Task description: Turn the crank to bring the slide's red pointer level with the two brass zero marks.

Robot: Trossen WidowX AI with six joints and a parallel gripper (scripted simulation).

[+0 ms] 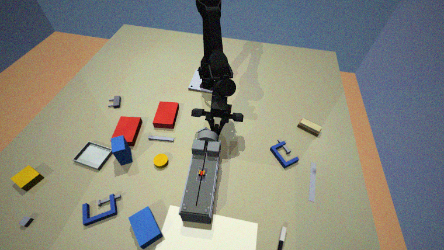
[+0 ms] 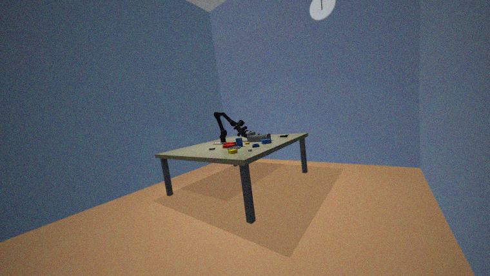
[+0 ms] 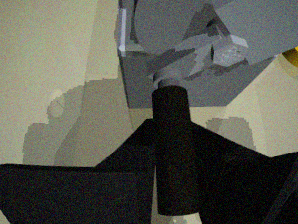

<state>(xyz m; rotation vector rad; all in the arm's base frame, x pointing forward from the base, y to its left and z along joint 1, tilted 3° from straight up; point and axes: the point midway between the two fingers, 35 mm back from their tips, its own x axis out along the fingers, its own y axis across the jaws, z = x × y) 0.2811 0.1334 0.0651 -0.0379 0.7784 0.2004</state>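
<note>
Now: gripper tip 2 cm past the dark crank handle and 2 cm below it. The rest, counted from my gripper tip: tan block (20 cm behind, 34 cm to the left, 3 cm below); red pointer (17 cm ahead, 1 cm to the left, 4 cm above); grey strip (3 cm ahead, 37 cm to the left, 4 cm below).
</note>
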